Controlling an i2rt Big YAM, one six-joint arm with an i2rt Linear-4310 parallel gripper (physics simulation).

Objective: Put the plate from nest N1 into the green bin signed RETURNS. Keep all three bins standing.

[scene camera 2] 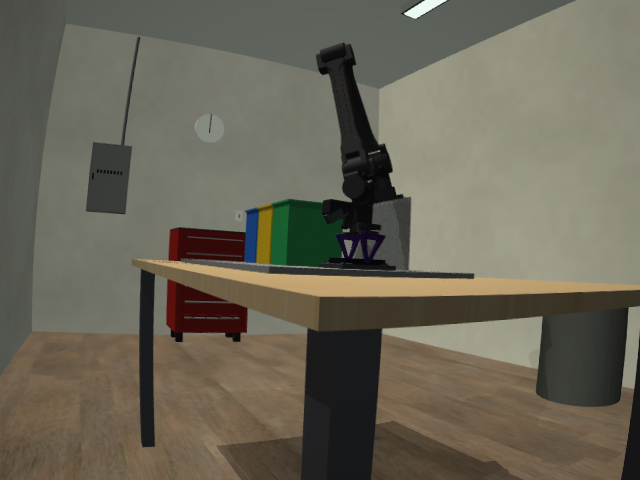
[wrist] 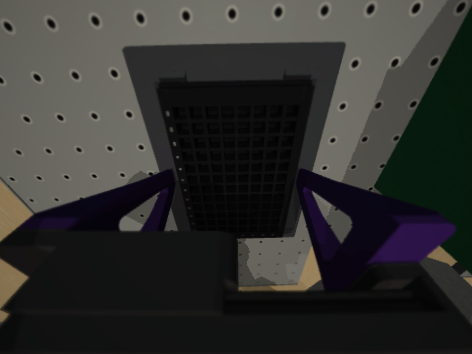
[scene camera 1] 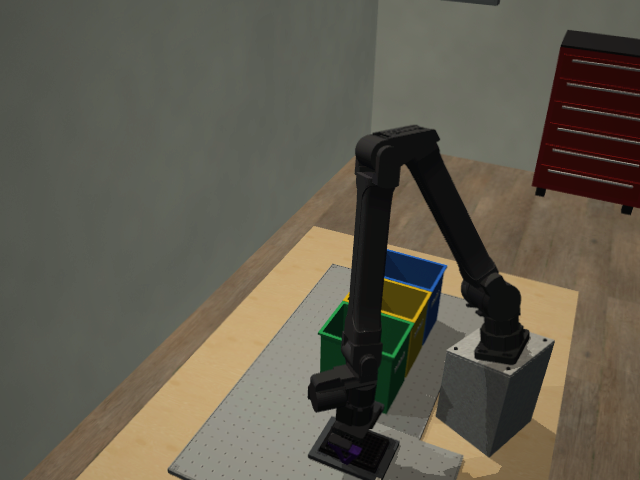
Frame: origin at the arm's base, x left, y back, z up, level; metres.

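Seen in the pictures: gripper, fingertip midpoint: (scene camera 2: 357, 262) (wrist: 235, 176) (scene camera 1: 354, 446); arm's base at its link origin: (scene camera 2: 385, 203) (scene camera 1: 502, 347).
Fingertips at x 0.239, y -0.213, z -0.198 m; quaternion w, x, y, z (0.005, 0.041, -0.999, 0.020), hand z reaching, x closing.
Note:
Offsets run from my fingertips to a thing's top centre. "pt": to the spot under its first point. Level surfaces: height alone.
A black plate with a grid of wells @(pt dx -0.013, dy +0.046, dz +0.006 m) (scene camera 1: 376, 449) (wrist: 235, 150) lies flat in a dark grey nest (scene camera 1: 318, 448) (scene camera 2: 385, 267) (wrist: 235, 62); no nest label is readable. My gripper (scene camera 1: 339, 455) (scene camera 2: 359, 259) (wrist: 235, 176) is open and empty, pointing down over the plate. In the wrist view its purple fingers appear at the plate's left and right long sides; in the second scene view their tips are low, close to the nest. The green bin @(dx -0.184, dy -0.076, dz +0.163 m) (scene camera 1: 388, 382) (scene camera 2: 315, 232) (wrist: 440, 145) stands upright near the nest, partly hidden by my arm; its lettering is too small to read.
A yellow bin @(dx -0.315, dy -0.086, dz +0.163 m) (scene camera 1: 417, 341) (scene camera 2: 264, 235) and a blue bin @(dx -0.447, dy -0.096, dz +0.163 m) (scene camera 1: 413, 271) (scene camera 2: 251, 235) stand upright in a row behind the green one. My arm's base is on a grey block (scene camera 1: 465, 387) (scene camera 2: 395, 227). The nest and bins are on a perforated board @(dz -0.017 m) (scene camera 1: 258, 392).

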